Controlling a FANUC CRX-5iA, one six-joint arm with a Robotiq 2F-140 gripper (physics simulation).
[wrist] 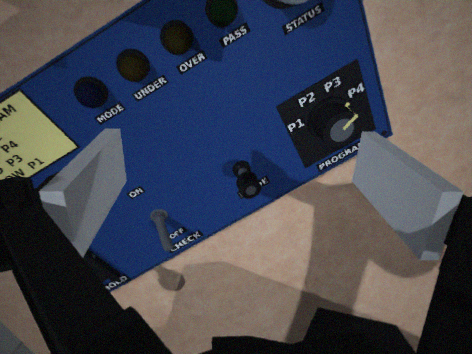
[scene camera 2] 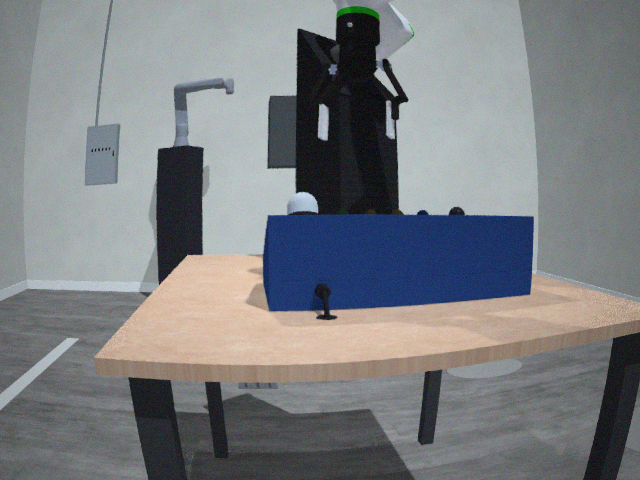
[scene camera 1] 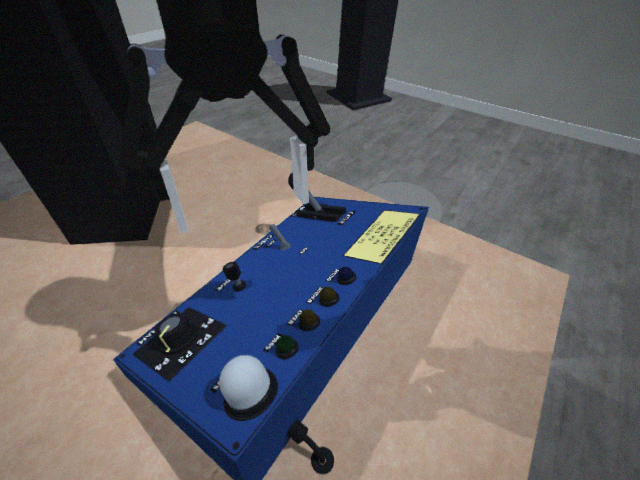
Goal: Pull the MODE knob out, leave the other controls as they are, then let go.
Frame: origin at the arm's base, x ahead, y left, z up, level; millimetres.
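Where they show: gripper, between the fingertips: [wrist: 242, 156] [scene camera 2: 356, 137] [scene camera 1: 245, 210].
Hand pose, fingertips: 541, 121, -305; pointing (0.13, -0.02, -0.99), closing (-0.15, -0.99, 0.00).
Things, the pixels of their top centre, and the offset from my fingertips, as dx, dy, dz. "*": a spot on its surface instead. Level surfaces: height alone.
- MODE knob, centre of its top: [wrist: 249, 189] [scene camera 1: 230, 265] -80, -11, -163
- grey CHECK toggle, centre of its top: [wrist: 160, 240] [scene camera 1: 277, 227] -129, +99, -169
- PROGRAM dial, centre of its top: [wrist: 342, 127] [scene camera 1: 170, 323] -27, -119, -172
- lever, centre of its top: [scene camera 1: 311, 188] -186, +205, -155
- blue MODE lamp, a spot on its surface: [wrist: 91, 92] [scene camera 1: 344, 272] * +43, +121, -136
- white dome, a spot on its surface: [scene camera 1: 244, 382] [scene camera 2: 299, 194] * +131, -71, -109
- side crank, a spot on its surface: [scene camera 2: 324, 299] [scene camera 1: 316, 451] * +190, -13, -268
- table, height of its surface: dz -295
The MODE knob [scene camera 1: 232, 271] [wrist: 247, 185] is black, on a short stem near one long edge of the blue control box [scene camera 1: 258, 312] [scene camera 2: 398, 258] [wrist: 200, 125]. It partly covers its label in the wrist view and does not show in scene camera 2. My gripper [scene camera 1: 241, 215] [scene camera 2: 356, 138] [wrist: 242, 156] is wide open and empty, above the box. In the wrist view the knob shows between the two fingers, touching neither. The grey CHECK toggle [scene camera 1: 279, 237] [wrist: 162, 230] stands beside the knob on one side, the PROGRAM dial [scene camera 1: 169, 325] [wrist: 342, 130] on the other.
The HOLD lever [scene camera 1: 314, 201] is partly behind one finger in scene camera 1. Four lamps, including the blue MODE lamp [scene camera 1: 346, 275] [wrist: 91, 92], line the opposite edge. A white dome [scene camera 1: 244, 382] [scene camera 2: 302, 203] and a side crank [scene camera 1: 322, 459] [scene camera 2: 324, 299] stick out. The box stands on a table [scene camera 1: 491, 335] [scene camera 2: 206, 335].
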